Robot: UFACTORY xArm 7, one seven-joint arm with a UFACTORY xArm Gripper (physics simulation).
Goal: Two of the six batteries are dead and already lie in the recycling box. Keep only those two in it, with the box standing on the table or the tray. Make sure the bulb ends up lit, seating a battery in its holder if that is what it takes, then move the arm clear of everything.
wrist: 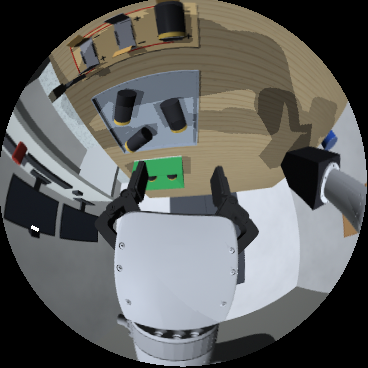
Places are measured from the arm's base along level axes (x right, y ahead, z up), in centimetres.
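Pixels of known places: gripper, fingertip midpoint: (pixel 179 169); arm's base at its link origin: (pixel 329 182).
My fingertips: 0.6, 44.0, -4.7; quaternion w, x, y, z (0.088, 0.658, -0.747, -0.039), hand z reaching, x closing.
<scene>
For each thing: its top centre in the pictures, then the offset to it from my fingertips, as dx, dy, dz. "spot": a spot on its surface instead. Level surfaces: height alone.
- green recycling box at its top centre: (pixel 159 182) -19.1, +7.6, -7.7
- grey-blue tray at its top centre: (pixel 147 119) +0.1, +6.0, -12.5
- circuit board at a spot on its surface: (pixel 147 30) spot: +17.4, +2.9, -12.7
- wooden table at its surface level: dz -13.7
- small dark lever-like part at a spot on its surface: (pixel 65 88) spot: +13.9, +15.1, -7.2
The green recycling box (pixel 160 162) stands on the table near its edge, with two dark batteries (pixel 152 178) (pixel 172 177) partly visible in it. The grey-blue tray (pixel 172 80) holds three black batteries with gold ends (pixel 124 106) (pixel 173 115) (pixel 139 139). On the circuit board (pixel 147 30), a black battery (pixel 170 21) sits at the right end; two grey holders (pixel 124 34) (pixel 89 54) show no battery. I cannot make out the bulb or whether it is lit. My gripper (pixel 179 169) is open and empty, its fingers apart in front of the box, the left fingertip overlapping the box in view.
The wooden table (pixel 235 165) extends right of the tray and carries shadows. A black block (pixel 311 175) with a grey cylindrical arm stands at the right, near a blue object (pixel 330 139). A small dark lever-like part (pixel 65 88) lies left of the board. Dark monitors (pixel 31 205) show at left.
</scene>
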